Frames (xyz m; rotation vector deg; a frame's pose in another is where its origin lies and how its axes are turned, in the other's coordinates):
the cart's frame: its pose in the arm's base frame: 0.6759 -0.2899 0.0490 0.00 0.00 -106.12
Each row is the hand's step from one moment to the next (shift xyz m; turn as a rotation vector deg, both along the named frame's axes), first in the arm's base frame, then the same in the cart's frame.
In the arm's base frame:
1: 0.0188 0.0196 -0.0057 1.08 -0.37 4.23
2: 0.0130 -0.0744 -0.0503 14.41 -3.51 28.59
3: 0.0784 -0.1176 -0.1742 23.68 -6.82 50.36
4: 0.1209 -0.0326 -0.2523 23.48 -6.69 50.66
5: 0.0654 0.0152 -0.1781 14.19 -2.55 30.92
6: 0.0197 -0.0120 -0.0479 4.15 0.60 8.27
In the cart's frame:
1: -0.0240 0.0126 -0.0057 0.06 1.14 4.23
2: 0.0679 0.0331 -0.0503 -0.63 14.82 28.59
3: 0.0912 0.1080 -0.1742 -0.02 24.64 50.36
4: -0.0022 0.1252 -0.2523 -0.09 24.41 50.66
5: -0.0328 0.0586 -0.1781 -1.49 14.34 30.92
6: 0.0061 0.0223 -0.0479 -1.73 3.82 8.27

